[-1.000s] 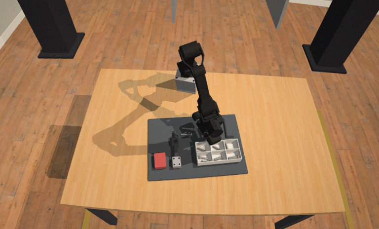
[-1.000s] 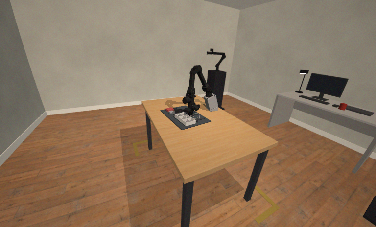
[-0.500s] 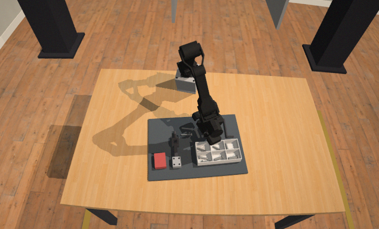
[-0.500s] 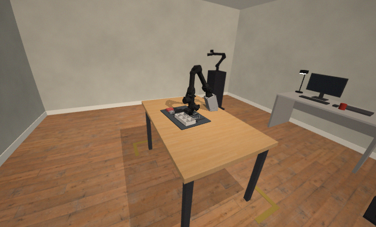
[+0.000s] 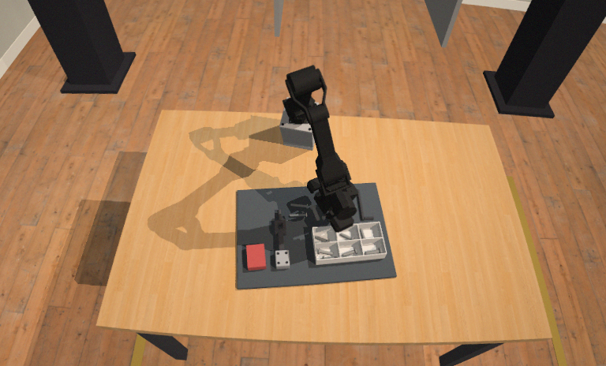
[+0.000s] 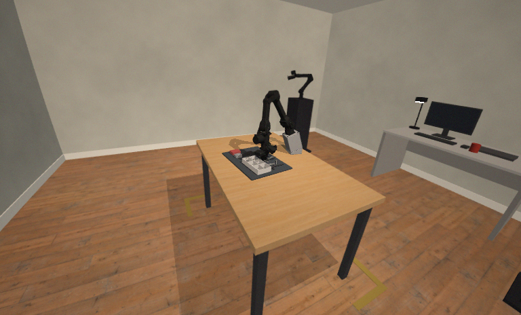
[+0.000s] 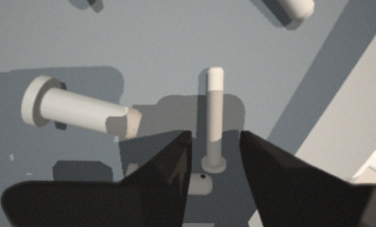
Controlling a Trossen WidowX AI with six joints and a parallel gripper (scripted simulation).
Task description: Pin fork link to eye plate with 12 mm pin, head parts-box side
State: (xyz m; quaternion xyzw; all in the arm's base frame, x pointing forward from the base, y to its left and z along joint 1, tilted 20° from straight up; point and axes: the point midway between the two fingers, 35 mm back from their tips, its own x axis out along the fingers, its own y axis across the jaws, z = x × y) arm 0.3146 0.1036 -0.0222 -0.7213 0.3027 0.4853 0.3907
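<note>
Right now my hand is 4 cm to the left of the pale pin, 3 cm above it and 1 cm past it. Round my hand: dark eye plate bar: 14 cm to the right, 8 cm ahead, 3 cm below; long black bar: 12 cm to the left, 3 cm below, 3 cm behind; white parts box: 10 cm ahead, 6 cm to the left, 3 cm below.
</note>
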